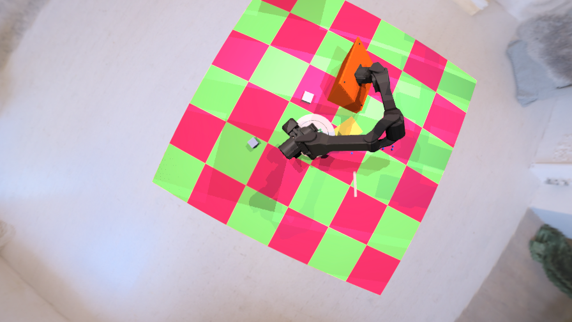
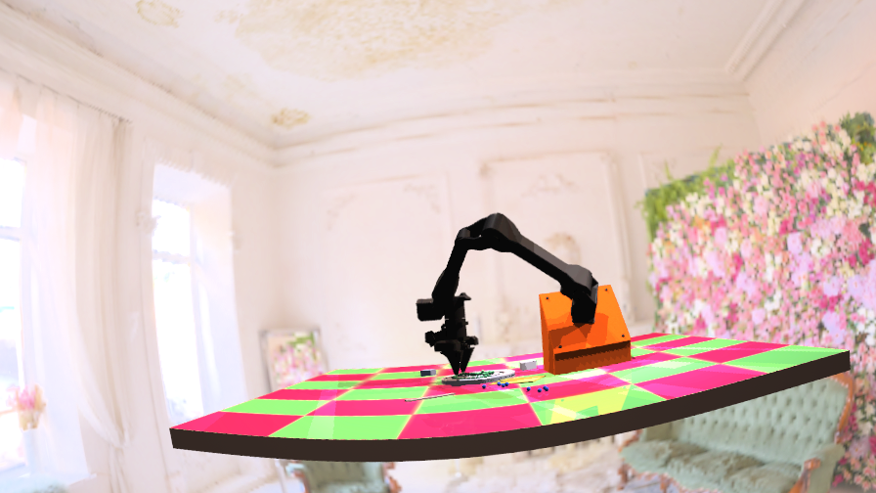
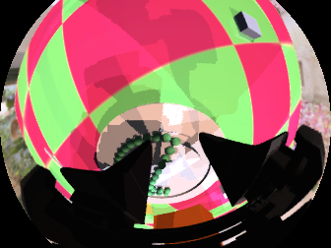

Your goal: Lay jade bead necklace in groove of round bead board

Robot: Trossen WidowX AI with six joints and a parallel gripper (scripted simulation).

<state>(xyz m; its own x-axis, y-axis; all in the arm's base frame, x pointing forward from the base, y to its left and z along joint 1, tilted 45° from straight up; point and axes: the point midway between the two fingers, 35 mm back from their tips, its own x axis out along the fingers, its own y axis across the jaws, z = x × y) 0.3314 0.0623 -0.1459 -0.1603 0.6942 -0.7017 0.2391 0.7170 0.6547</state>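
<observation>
Now: gripper tip 50 mm past the round bead board, 40 mm to the right of it and 10 mm above it. From my gripper tip the other things lie so: pale blue cube (120 mm ahead, 180 mm to the right, 10 mm below); white cube (190 mm behind, 80 mm to the right, 10 mm below); yellow patch (160 mm behind, 160 mm to the left, 20 mm below).
</observation>
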